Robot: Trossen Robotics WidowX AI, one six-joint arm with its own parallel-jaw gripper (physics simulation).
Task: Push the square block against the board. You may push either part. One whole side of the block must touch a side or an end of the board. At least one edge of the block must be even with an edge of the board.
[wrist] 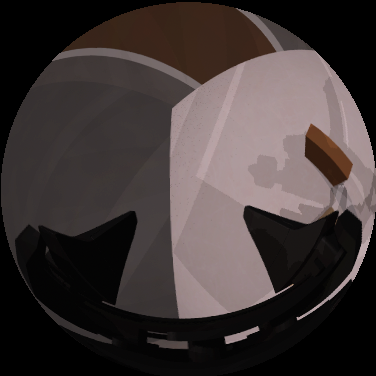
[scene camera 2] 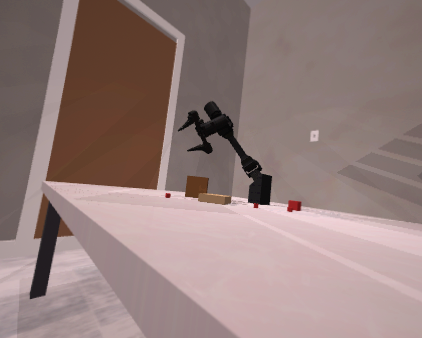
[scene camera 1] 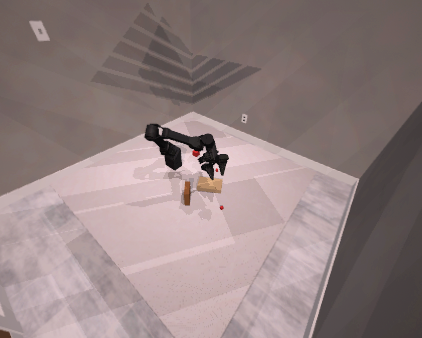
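Pixels of known places: gripper, between the fingertips: [wrist: 190, 214] [scene camera 2: 182, 141] [scene camera 1: 217, 178]; arm's base, origin of its link: [scene camera 2: 260, 181] [scene camera 1: 171, 152].
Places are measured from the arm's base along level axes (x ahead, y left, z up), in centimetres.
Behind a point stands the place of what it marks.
Note:
The square block [scene camera 1: 187, 193] @(x 34.3, y -18.6, z -2.0 cm) [scene camera 2: 197, 186] @(x 31.7, y -14.2, z -6.7 cm) [wrist: 327, 157] @(x 32.0, y -14.5, z -2.9 cm) is dark brown and stands upright on a narrow side. The board [scene camera 1: 209, 185] @(x 35.2, y 0.1, z -9.2 cm) [scene camera 2: 214, 198] @(x 40.2, y 7.2, z -10.4 cm) is light tan, longer and lies flat; a sliver of it shows behind the right finger in the wrist view. In scene camera 1 a small gap separates the block from the board's left end, so they are apart. My gripper [scene camera 1: 217, 175] @(x 47.1, y -8.4, z 11.4 cm) [scene camera 2: 183, 140] @(x 47.1, y -8.4, z 11.4 cm) [wrist: 190, 214] @(x 47.1, y -8.4, z 11.4 cm) is open and empty. It hangs well above the table and touches neither part. In the wrist view the block is beyond the right finger, at the right.
A small red cube [scene camera 1: 221, 207] @(x 51.3, y -7.6, z -10.8 cm) [scene camera 2: 168, 195] @(x 51.5, y -6.5, z -11.3 cm) lies beyond the board. Another small red cube [scene camera 1: 216, 170] @(x 28.1, y 16.5, z -11.2 cm) [scene camera 2: 255, 205] @(x 28.6, y 17.5, z -11.2 cm) and a larger red piece [scene camera 1: 196, 153] @(x 5.2, y 19.5, z -9.0 cm) [scene camera 2: 294, 205] @(x 5.4, y 21.7, z -10.1 cm) lie nearer the arm's base. The table's edge [wrist: 171, 200] @(x 83.9, y -12.2, z -12.2 cm) crosses the wrist view between the fingers.

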